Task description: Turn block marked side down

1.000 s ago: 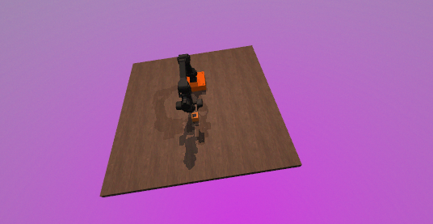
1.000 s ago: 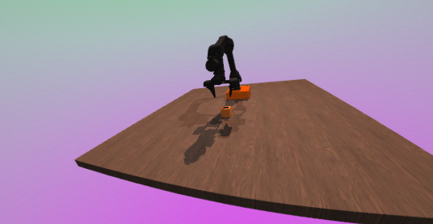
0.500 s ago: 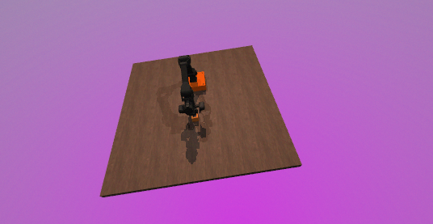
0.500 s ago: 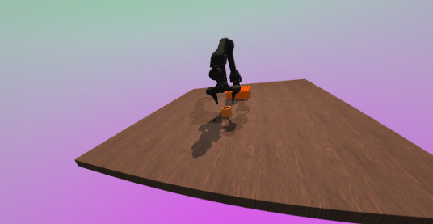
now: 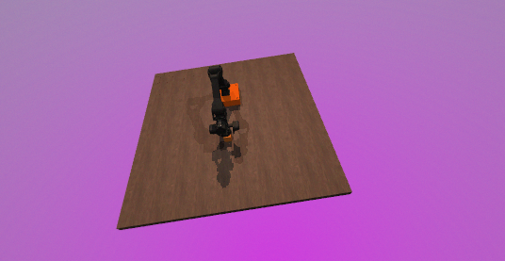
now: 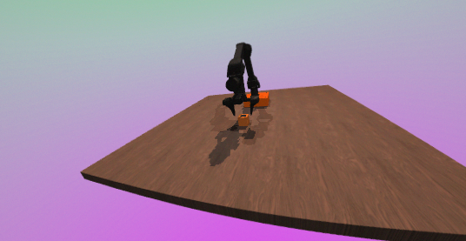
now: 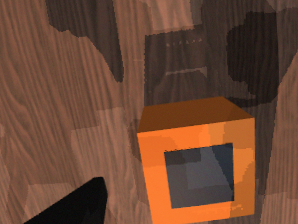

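Right now the orange block is 1 cm below my gripper tip.
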